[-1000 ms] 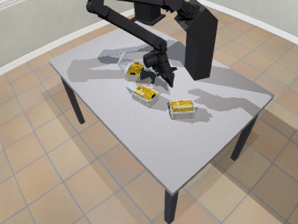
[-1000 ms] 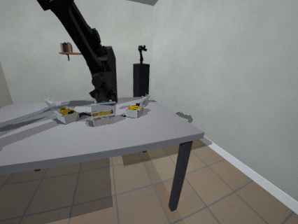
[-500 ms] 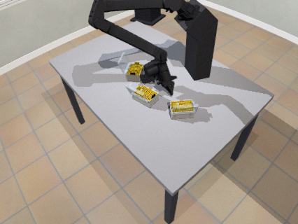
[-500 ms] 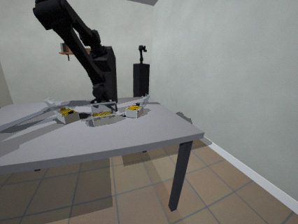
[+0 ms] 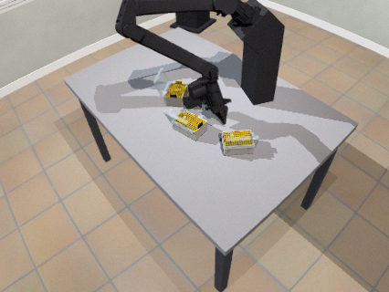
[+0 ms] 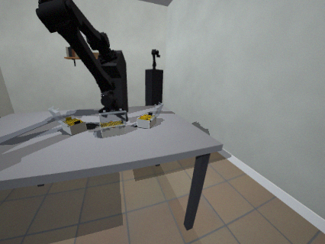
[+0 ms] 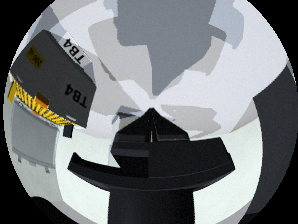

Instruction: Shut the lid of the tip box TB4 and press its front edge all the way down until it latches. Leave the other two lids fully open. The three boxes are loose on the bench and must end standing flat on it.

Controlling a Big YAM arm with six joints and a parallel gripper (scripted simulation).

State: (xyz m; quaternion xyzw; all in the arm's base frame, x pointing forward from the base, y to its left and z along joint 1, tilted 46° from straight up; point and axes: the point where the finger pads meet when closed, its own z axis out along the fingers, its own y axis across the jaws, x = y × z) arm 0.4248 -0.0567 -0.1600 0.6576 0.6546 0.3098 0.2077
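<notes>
My gripper is now 15 cm short of the lid, 12 cm to the left of it and 7 cm below it.
</notes>
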